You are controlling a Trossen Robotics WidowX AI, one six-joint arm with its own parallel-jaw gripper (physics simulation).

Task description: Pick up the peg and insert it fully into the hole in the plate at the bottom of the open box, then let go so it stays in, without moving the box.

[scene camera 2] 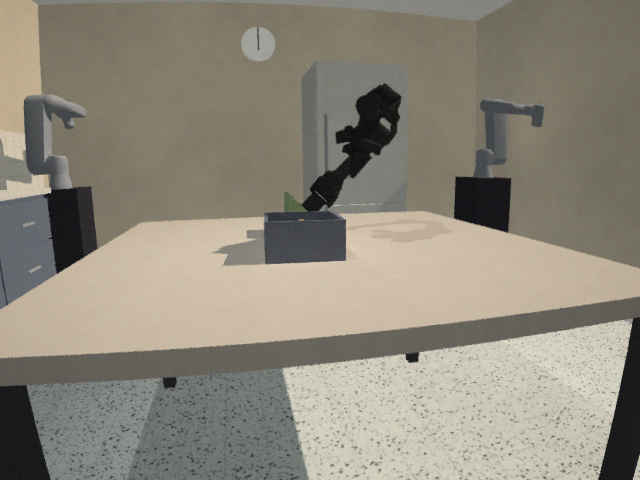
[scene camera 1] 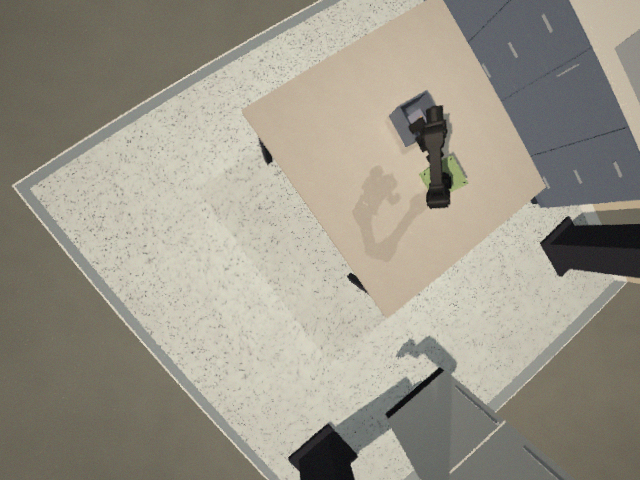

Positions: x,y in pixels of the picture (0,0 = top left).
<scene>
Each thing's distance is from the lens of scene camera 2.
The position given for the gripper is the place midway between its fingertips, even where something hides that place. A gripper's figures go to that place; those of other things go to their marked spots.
gripper (scene camera 2: pixel 351 177): 116 cm
blue-grey box (scene camera 2: pixel 321 237): 94 cm
</scene>
